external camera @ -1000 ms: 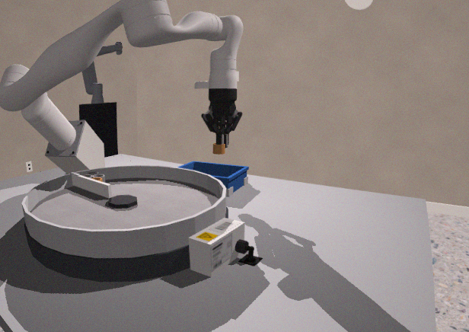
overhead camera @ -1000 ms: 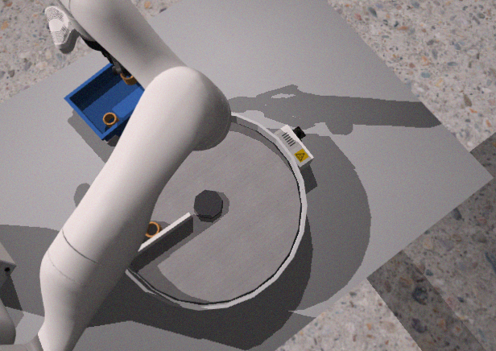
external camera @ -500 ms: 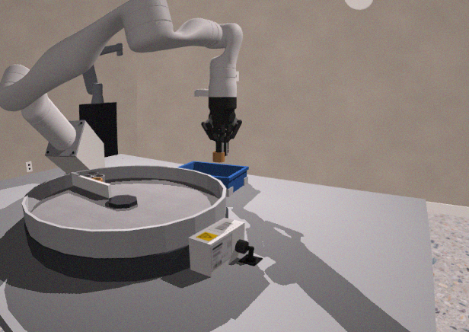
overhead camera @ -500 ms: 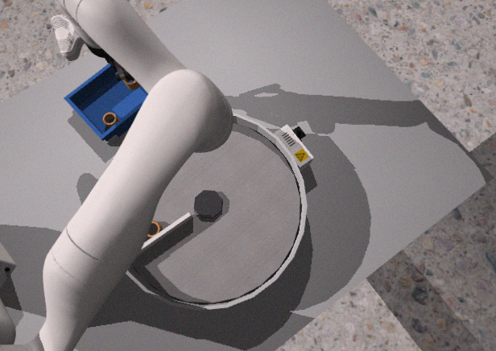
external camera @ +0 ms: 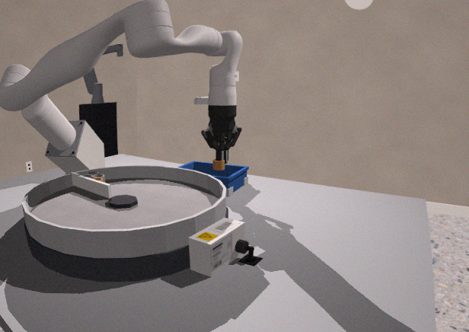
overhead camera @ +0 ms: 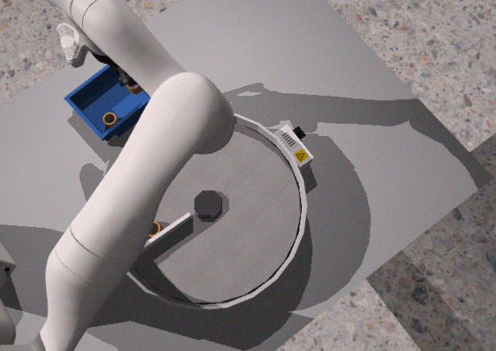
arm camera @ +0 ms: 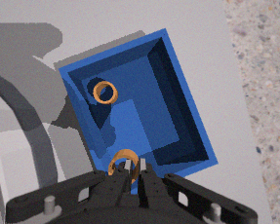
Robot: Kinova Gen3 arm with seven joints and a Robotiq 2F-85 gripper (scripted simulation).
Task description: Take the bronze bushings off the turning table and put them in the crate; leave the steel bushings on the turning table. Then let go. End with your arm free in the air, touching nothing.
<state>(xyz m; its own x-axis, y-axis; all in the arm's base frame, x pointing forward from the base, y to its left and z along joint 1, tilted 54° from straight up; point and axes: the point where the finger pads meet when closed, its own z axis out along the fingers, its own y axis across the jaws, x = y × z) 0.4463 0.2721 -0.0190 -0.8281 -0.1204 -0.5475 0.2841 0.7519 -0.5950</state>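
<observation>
My gripper is now 70 mm above the blue crate, 50 mm past it and 20 mm to the right of it. Round my hand: round turning table: 340 mm to the right, 40 mm below, 40 mm behind.
</observation>
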